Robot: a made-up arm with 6 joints. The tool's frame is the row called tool.
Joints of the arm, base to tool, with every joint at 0 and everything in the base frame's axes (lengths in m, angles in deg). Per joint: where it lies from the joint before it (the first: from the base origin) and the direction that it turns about. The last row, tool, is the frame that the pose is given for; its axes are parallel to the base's.
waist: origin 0 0 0.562 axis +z
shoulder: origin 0 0 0 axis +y
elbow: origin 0 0 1.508 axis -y
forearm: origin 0 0 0 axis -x
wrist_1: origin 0.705 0 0 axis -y
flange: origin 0 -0.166 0 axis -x
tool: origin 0 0 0
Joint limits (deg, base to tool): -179.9..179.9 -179.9..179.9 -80..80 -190..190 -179.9..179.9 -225..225
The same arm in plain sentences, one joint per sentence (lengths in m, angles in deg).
The arm has six revolute joints in a row. What follows holds with every joint at zero, and every direction is one of the base frame's. The first joint sits 0.562 m along +z from the base frame's origin and turns about +z, from -179.9 to 179.9 deg. The second joint sits at the same point as the first joint and turns about +y, from -179.9 to 179.9 deg. The third joint sits 1.508 m along +z from the second joint and turns about -y, from -80 to 80 deg. The fourth joint sits at the same point as the third joint and turns about -x, from -190 to 190 deg. The fifth joint sits 0.705 m along +x from the fourth joint and turns about -y, from -179.9 to 179.9 deg. The sixth joint sits 0.166 m along -y from the fifth joint and turns about -x, from -225 to 225 deg. The tool frame, which is the frame that the pose is given for, sits at the same point as the sixth joint; its axes are parallel to the base frame's.
